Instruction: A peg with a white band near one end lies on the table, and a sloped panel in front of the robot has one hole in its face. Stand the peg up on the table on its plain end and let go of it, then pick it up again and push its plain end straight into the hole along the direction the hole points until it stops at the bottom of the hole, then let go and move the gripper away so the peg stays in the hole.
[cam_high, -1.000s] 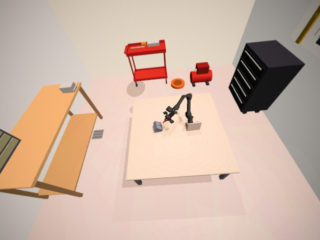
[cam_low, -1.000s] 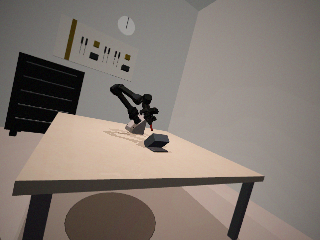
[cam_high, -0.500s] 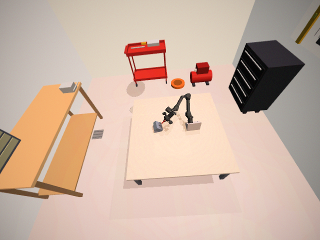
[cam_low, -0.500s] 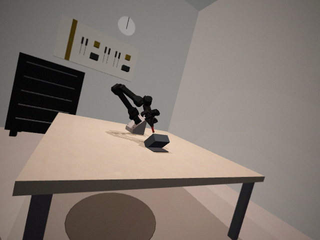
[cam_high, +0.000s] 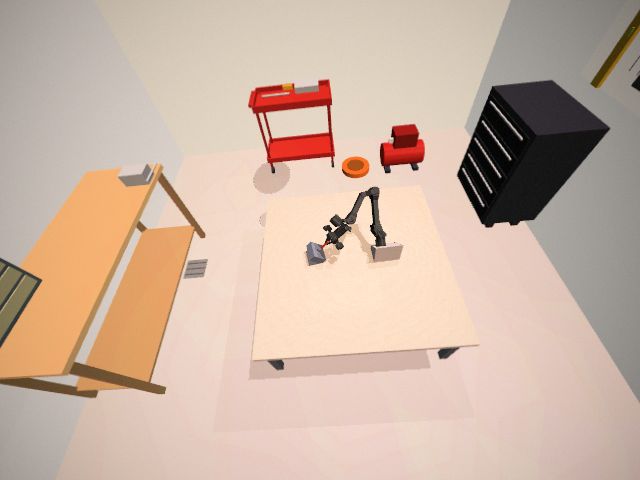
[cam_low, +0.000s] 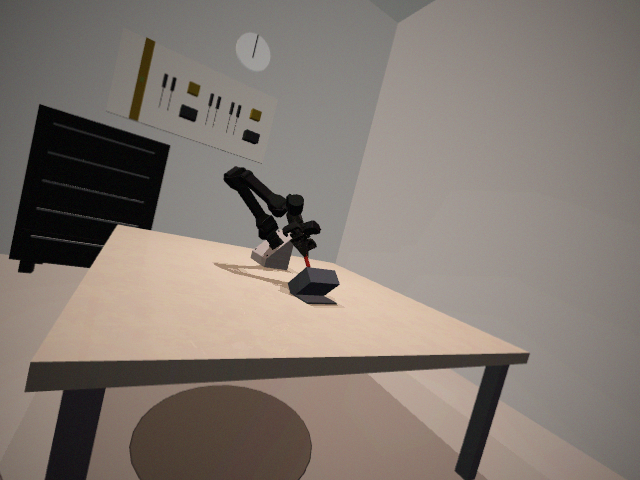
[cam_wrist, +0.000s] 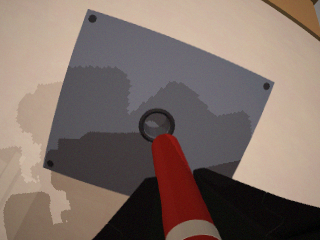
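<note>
Now: the sloped panel 70 mm below my gripper tip, 70 mm ahead of it and 20 mm to the left of it. Also, from my gripper tip: red peg (10 mm behind, 10 mm above).
</note>
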